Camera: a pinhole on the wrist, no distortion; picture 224 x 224 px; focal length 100.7 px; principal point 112.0 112.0 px. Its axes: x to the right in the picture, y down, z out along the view. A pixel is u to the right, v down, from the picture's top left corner.
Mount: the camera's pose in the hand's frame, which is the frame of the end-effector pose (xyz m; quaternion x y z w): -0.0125 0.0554 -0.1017 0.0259 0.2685 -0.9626 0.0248
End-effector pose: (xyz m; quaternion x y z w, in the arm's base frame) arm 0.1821 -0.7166 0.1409 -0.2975 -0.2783 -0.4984 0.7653
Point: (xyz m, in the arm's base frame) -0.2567 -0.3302 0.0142
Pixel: 205 124
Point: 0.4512 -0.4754 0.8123
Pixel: 11 18
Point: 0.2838 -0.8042 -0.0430
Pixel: behind the camera
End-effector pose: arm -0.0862 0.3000 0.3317 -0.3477 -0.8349 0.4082 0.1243
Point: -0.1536 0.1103 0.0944
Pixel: 119 46
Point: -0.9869 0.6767 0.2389
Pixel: outside the picture
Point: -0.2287 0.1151 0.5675
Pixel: 122 195
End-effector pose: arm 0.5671 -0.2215 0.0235 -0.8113 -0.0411 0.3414 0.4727
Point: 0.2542 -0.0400 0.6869
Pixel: 212 186
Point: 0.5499 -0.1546 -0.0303
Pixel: 76 83
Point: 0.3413 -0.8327 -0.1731
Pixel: behind the camera
